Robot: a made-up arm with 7 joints.
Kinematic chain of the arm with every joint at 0, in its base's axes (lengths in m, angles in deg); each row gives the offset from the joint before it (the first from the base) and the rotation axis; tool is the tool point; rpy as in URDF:
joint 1: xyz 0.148 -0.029 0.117 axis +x
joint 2: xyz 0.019 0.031 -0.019 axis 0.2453 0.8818 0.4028
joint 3: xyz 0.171 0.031 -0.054 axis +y
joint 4: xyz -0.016 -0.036 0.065 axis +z
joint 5: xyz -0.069 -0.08 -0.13 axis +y
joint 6: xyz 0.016 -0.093 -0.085 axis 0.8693 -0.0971 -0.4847
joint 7: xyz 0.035 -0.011 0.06 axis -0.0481 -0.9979 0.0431
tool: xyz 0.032 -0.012 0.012 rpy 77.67 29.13 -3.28
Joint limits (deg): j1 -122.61..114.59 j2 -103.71..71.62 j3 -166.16..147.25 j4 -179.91..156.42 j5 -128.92..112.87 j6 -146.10..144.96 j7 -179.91..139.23
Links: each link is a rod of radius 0.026 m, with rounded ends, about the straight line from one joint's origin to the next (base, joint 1, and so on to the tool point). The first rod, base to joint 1, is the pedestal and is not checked.
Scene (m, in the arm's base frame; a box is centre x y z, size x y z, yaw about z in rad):
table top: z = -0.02
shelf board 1: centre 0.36 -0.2 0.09 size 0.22 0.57 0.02 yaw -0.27
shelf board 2: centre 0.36 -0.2 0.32 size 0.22 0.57 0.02 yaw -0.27
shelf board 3: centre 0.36 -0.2 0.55 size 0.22 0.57 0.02 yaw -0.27
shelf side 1: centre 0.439 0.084 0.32 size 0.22 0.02 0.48 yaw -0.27
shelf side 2: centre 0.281 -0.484 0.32 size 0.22 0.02 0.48 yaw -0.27
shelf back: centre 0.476 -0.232 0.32 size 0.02 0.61 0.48 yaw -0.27
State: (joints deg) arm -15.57 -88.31 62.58 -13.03 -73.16 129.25 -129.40
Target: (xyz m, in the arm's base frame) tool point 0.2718 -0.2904 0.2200
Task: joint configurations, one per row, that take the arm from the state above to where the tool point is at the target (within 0.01 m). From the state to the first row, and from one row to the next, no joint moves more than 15 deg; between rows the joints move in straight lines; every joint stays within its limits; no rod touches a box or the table.
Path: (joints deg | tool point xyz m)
1: -9.84 -85.75 51.76 -1.02 -70.58 125.72 -124.83 | 0.1734 -0.2462 0.1952
2: -4.11 -83.18 40.94 10.98 -68.01 122.18 -120.27 | 0.2241 -0.2732 0.2051
3: 1.63 -80.62 30.12 22.99 -65.43 118.65 -115.70 | 0.2718 -0.2904 0.2200

